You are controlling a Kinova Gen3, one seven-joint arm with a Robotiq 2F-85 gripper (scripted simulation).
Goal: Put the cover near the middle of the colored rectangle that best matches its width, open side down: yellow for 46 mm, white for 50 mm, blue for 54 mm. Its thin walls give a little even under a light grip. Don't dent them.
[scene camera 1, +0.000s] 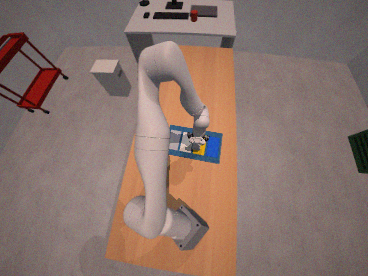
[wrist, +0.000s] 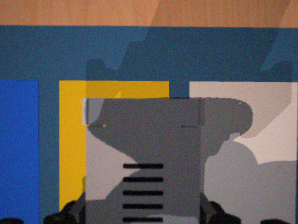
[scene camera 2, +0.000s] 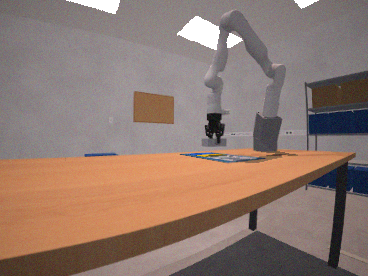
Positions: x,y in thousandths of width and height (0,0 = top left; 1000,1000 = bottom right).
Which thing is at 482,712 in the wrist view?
A cover.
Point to a colored rectangle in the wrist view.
810,748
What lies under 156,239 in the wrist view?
A dark blue mat.
